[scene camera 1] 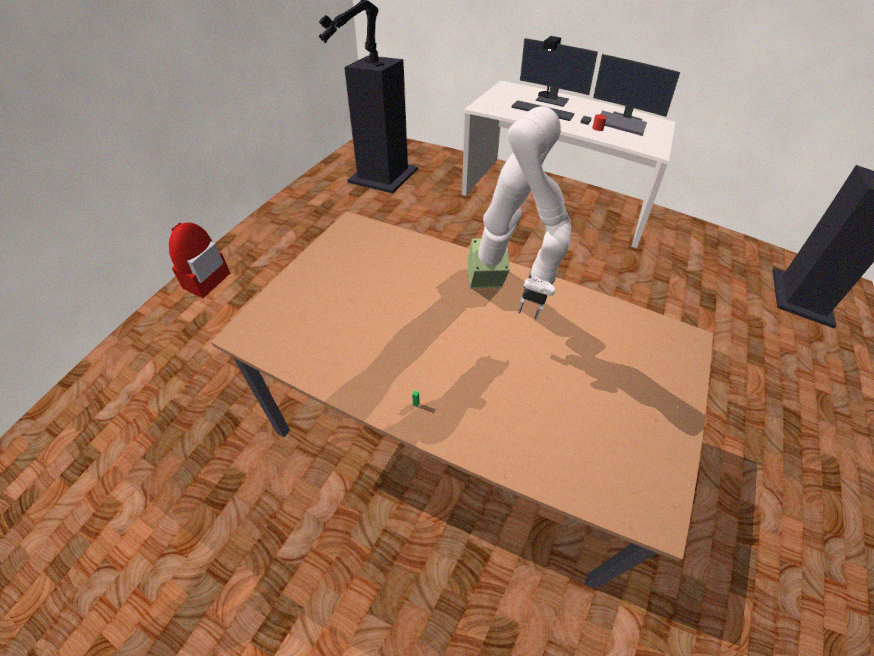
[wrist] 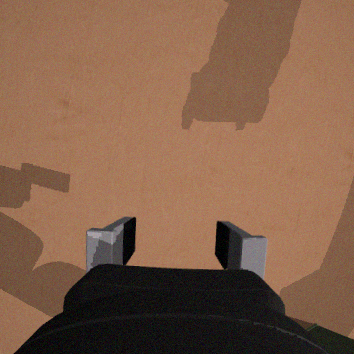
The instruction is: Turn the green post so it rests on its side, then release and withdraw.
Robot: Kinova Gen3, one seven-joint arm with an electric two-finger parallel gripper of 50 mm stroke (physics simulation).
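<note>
The green post [scene camera 1: 415, 398] is small and stands upright on the table [scene camera 1: 303, 296] close to its front edge, left of the middle in the scene view. It does not show in the wrist view. My gripper [scene camera 1: 529, 312] [wrist: 175, 236] is open and empty. It hangs above the back part of the table, beside the arm's base and well away from the post. Bare table top shows between and beyond the two fingers in the wrist view.
The arm stands on a green base block [scene camera 1: 487, 275] at the table's back edge. Shadows of the arm fall across the table. Behind it stand a white desk [scene camera 1: 494, 104] with monitors and a red mug [scene camera 1: 599, 122], and dark pillars [scene camera 1: 377, 123] [scene camera 1: 829, 247]. A red backpack [scene camera 1: 189, 243] is at the left.
</note>
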